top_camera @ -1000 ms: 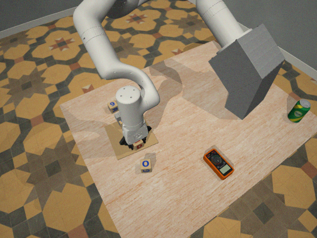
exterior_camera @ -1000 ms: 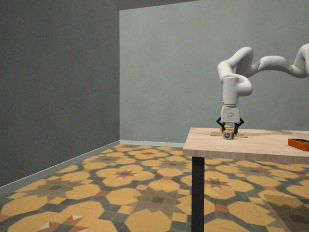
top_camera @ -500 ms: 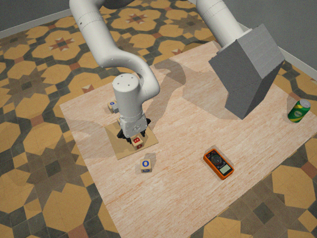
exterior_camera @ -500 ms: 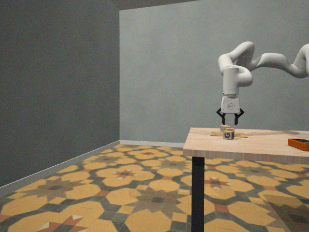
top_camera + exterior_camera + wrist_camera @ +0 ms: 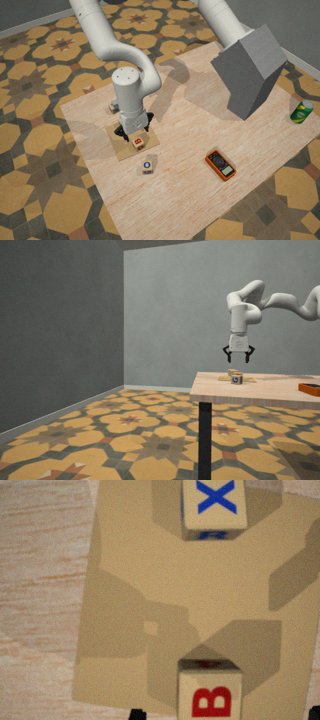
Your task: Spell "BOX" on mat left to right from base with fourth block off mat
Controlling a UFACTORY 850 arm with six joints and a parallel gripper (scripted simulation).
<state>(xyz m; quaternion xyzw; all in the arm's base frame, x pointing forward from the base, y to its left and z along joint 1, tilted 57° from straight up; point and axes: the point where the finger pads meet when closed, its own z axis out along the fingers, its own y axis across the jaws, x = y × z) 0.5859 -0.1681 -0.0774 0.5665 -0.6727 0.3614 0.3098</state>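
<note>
My hand is 4 cm short of the O block, 11 cm to the right of it and 9 cm above it. Round my hand: X block 2 cm behind, 14 cm to the right, 9 cm below; then B block 9 cm below; then tan mat 1 cm behind, 7 cm to the right, 11 cm below.
</note>
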